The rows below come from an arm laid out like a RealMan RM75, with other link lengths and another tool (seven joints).
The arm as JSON. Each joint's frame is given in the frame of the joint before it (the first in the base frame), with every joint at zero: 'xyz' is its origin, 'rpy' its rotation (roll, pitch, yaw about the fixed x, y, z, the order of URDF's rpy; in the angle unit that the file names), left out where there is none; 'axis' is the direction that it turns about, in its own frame. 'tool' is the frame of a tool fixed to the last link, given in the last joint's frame.
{
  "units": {
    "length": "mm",
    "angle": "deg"
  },
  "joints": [
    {
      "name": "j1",
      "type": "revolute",
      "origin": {
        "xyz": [
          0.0,
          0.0,
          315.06
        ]
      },
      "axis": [
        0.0,
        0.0,
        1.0
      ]
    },
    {
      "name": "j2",
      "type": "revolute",
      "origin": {
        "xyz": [
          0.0,
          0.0,
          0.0
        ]
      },
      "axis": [
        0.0,
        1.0,
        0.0
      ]
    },
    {
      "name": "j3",
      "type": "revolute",
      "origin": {
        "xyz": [
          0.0,
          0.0,
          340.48
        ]
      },
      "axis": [
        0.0,
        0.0,
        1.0
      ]
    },
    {
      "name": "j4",
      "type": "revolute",
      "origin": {
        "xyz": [
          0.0,
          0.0,
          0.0
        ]
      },
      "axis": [
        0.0,
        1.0,
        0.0
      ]
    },
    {
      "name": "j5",
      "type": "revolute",
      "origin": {
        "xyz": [
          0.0,
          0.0,
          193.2
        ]
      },
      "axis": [
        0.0,
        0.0,
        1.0
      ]
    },
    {
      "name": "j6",
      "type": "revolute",
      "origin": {
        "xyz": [
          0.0,
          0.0,
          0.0
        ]
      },
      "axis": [
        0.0,
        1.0,
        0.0
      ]
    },
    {
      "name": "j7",
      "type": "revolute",
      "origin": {
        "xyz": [
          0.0,
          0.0,
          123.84
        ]
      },
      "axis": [
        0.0,
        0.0,
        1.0
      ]
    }
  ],
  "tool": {
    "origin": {
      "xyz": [
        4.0,
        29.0,
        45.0
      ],
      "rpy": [
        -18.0,
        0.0,
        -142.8
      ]
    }
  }
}
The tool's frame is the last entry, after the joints.
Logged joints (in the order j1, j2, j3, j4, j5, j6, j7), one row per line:
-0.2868 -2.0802 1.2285 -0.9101 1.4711 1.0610 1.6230
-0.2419 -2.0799 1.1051 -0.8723 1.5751 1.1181 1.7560
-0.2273 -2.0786 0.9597 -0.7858 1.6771 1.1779 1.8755
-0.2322 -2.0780 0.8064 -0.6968 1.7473 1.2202 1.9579
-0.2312 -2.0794 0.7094 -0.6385 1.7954 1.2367 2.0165
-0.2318 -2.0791 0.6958 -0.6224 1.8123 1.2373 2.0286
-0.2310 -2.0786 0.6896 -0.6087 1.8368 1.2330 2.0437
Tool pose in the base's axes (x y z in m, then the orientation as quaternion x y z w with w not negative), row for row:
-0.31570 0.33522 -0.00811 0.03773 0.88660 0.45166 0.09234
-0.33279 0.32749 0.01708 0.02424 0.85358 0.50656 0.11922
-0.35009 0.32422 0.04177 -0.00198 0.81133 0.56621 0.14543
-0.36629 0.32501 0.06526 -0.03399 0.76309 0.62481 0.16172
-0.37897 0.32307 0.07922 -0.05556 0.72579 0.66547 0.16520
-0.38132 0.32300 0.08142 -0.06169 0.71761 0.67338 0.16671
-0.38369 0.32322 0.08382 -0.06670 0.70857 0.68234 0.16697
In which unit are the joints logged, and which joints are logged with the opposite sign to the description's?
The joints are logged in radians. Opposite sign: j4, j5, j6.
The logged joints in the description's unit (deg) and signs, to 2 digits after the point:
-16.43 -119.19 70.39 52.14 -84.29 -60.79 92.99
-13.86 -119.17 63.32 49.98 -90.25 -64.06 100.61
-13.02 -119.10 54.99 45.02 -96.09 -67.49 107.46
-13.30 -119.06 46.20 39.92 -100.11 -69.91 112.18
-13.25 -119.14 40.65 36.58 -102.87 -70.86 115.54
-13.28 -119.12 39.87 35.66 -103.84 -70.89 116.23
-13.24 -119.10 39.51 34.88 -105.24 -70.65 117.10

